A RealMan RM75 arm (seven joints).
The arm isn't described. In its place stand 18 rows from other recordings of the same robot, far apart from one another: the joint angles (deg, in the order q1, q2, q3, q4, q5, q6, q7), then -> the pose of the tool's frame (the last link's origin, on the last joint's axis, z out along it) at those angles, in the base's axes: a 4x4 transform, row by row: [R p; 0 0 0 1], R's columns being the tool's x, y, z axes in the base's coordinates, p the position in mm.
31.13 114.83 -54.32 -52.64 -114.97 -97.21 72.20 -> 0.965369 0.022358 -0.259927 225.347; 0.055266 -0.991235 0.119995 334.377; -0.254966 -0.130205 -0.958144 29.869; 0 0 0 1
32.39 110.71 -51.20 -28.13 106.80 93.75 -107.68 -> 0.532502 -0.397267 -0.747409 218.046; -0.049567 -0.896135 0.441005 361.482; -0.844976 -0.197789 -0.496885 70.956; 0 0 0 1
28.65 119.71 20.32 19.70 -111.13 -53.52 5.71 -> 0.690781 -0.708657 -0.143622 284.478; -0.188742 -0.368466 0.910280 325.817; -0.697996 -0.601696 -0.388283 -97.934; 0 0 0 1
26.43 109.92 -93.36 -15.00 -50.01 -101.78 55.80 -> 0.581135 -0.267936 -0.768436 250.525; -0.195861 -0.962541 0.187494 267.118; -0.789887 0.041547 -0.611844 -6.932; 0 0 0 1
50.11 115.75 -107.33 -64.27 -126.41 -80.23 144.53 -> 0.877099 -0.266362 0.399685 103.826; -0.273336 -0.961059 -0.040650 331.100; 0.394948 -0.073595 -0.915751 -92.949; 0 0 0 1
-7.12 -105.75 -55.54 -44.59 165.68 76.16 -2.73 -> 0.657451 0.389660 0.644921 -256.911; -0.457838 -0.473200 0.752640 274.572; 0.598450 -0.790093 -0.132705 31.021; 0 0 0 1
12.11 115.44 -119.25 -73.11 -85.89 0.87 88.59 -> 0.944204 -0.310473 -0.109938 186.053; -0.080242 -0.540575 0.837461 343.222; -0.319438 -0.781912 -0.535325 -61.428; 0 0 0 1
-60.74 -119.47 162.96 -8.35 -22.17 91.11 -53.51 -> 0.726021 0.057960 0.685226 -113.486; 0.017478 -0.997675 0.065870 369.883; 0.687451 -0.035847 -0.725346 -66.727; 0 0 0 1
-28.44 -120.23 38.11 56.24 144.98 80.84 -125.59 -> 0.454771 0.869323 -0.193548 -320.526; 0.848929 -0.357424 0.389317 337.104; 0.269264 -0.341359 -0.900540 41.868; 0 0 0 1
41.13 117.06 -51.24 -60.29 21.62 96.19 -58.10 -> 0.701457 -0.576898 0.418506 247.368; -0.666586 -0.738855 0.098774 366.442; 0.252233 -0.348256 -0.902827 48.374; 0 0 0 1
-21.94 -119.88 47.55 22.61 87.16 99.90 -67.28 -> 0.474504 0.496142 0.727110 -260.030; 0.285102 -0.868120 0.406306 269.650; 0.832804 0.014506 -0.553378 -16.051; 0 0 0 1
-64.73 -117.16 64.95 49.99 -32.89 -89.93 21.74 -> 0.625497 0.703285 -0.337852 -78.662; 0.768426 -0.630314 0.110575 420.846; -0.135187 -0.328779 -0.934681 -11.989; 0 0 0 1
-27.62 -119.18 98.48 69.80 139.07 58.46 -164.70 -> 0.638410 0.722069 -0.266551 -189.594; 0.762576 -0.546369 0.346351 348.993; 0.104454 -0.424379 -0.899439 -74.562; 0 0 0 1
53.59 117.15 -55.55 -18.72 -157.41 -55.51 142.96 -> 0.461835 -0.750630 0.472508 273.893; -0.885292 -0.422823 0.193595 400.622; 0.054469 -0.507716 -0.859801 -56.962; 0 0 0 1
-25.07 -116.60 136.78 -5.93 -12.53 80.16 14.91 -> 0.926218 -0.165968 0.338488 -340.477; -0.368960 -0.583385 0.723554 269.864; 0.077382 -0.795057 -0.601578 -40.143; 0 0 0 1
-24.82 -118.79 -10.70 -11.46 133.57 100.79 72.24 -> 0.398620 -0.436464 0.806599 -230.022; -0.821503 0.221064 0.525607 244.323; -0.407719 -0.872141 -0.270436 -56.783; 0 0 0 1
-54.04 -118.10 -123.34 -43.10 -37.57 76.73 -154.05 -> 0.448896 0.876916 -0.171786 -161.557; 0.885898 -0.411573 0.213992 423.544; 0.116951 -0.248245 -0.961612 -21.207; 0 0 0 1
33.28 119.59 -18.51 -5.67 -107.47 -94.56 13.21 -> 0.684644 -0.101283 -0.721806 238.588; 0.400570 -0.775058 0.488702 303.080; -0.608939 -0.623721 -0.490068 -42.560; 0 0 0 1
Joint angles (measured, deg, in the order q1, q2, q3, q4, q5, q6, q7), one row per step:
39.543 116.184 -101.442 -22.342 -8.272 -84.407 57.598
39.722 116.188 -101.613 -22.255 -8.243 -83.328 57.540
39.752 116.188 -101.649 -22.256 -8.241 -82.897 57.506
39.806 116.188 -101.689 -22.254 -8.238 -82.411 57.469
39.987 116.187 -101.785 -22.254 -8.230 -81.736 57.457
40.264 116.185 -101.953 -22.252 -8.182 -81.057 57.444
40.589 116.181 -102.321 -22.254 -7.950 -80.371 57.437
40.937 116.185 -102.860 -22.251 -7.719 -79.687 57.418
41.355 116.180 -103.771 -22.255 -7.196 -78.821 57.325
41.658 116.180 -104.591 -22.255 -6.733 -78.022 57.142
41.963 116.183 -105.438 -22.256 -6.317 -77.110 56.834
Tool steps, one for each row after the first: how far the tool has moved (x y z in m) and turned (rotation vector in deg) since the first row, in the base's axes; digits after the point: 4 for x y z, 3 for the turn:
0.0004 0.0022 -0.0019 -0.156 -0.660 -0.765
0.0007 0.0030 -0.0025 -0.182 -0.904 -1.088
0.0009 0.0039 -0.0032 -0.211 -1.180 -1.435
0.0005 0.0054 -0.0042 -0.309 -1.566 -1.800
-0.0005 0.0071 -0.0054 -0.436 -1.968 -2.060
-0.0020 0.0086 -0.0069 -0.634 -2.344 -2.274
-0.0036 0.0099 -0.0090 -0.936 -2.828 -2.387
-0.0057 0.0112 -0.0118 -1.319 -3.437 -2.539
-0.0069 0.0123 -0.0144 -1.582 -4.053 -2.744
-0.0080 0.0134 -0.0174 -1.772 -4.844 -2.978

